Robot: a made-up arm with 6 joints. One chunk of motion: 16 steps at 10 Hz.
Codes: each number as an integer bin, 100 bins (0 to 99) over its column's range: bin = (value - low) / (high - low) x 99, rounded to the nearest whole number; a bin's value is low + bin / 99 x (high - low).
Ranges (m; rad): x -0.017..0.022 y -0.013..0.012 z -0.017..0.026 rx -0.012..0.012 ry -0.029..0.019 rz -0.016..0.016
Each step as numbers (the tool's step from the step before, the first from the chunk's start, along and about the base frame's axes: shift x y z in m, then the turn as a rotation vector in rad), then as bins.
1 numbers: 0.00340 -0.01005 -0.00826 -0.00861 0.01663 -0.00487
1 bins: 52 12 20 14 94 34
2 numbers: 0.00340 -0.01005 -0.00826 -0.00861 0.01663 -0.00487
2 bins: 52 12 20 14 94 34
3 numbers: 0.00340 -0.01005 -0.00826 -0.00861 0.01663 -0.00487
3 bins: 52 12 20 14 94 34
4 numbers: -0.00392 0.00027 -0.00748 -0.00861 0.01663 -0.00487
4 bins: 33 53 22 14 94 34
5 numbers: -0.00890 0.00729 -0.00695 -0.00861 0.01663 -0.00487
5 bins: 21 80 23 14 94 34
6 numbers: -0.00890 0.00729 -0.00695 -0.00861 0.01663 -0.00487
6 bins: 21 80 23 14 94 34
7 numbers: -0.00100 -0.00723 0.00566 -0.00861 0.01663 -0.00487
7 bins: 41 23 52 14 94 34
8 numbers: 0.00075 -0.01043 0.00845 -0.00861 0.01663 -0.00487
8 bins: 45 10 59 14 94 34
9 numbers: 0.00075 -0.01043 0.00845 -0.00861 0.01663 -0.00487
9 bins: 45 10 59 14 94 34
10 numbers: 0.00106 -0.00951 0.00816 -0.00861 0.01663 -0.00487
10 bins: 46 14 58 14 94 34
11 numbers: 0.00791 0.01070 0.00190 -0.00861 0.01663 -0.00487
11 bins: 63 94 44 14 94 34
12 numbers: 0.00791 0.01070 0.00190 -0.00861 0.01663 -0.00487
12 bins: 63 94 44 14 94 34
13 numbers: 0.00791 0.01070 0.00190 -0.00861 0.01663 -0.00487
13 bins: 63 94 44 14 94 34
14 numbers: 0.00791 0.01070 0.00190 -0.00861 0.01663 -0.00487
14 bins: 63 94 44 14 94 34
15 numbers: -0.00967 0.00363 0.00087 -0.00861 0.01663 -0.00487
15 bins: 19 66 41 14 94 34
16 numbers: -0.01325 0.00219 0.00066 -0.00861 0.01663 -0.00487
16 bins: 10 60 41 14 94 34
